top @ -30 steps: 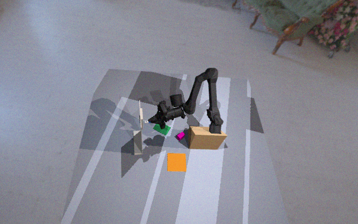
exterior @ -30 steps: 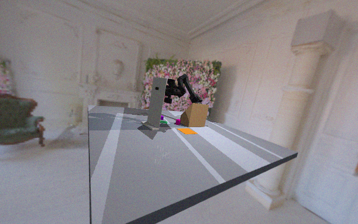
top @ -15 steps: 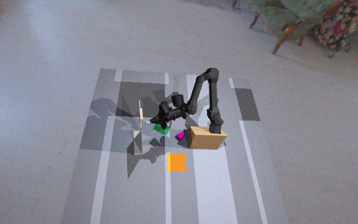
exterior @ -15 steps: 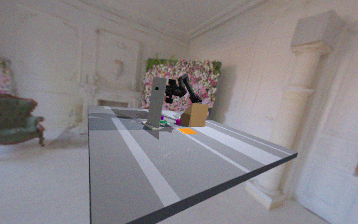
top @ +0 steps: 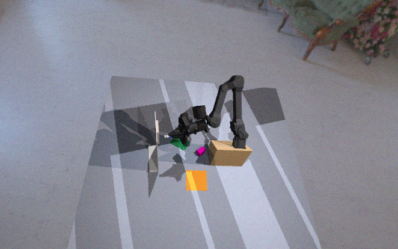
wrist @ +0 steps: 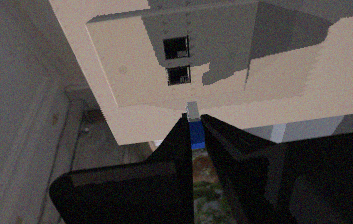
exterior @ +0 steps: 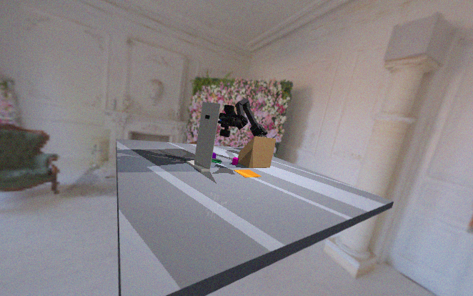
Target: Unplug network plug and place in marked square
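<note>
Right now the orange marked square is 18 cm behind my gripper tip, 12 cm to the left of it and 27 cm below it. Also, from my gripper tip: upright panel 7 cm ahead, 11 cm below; then blue network plug right at my gripper tip.
</note>
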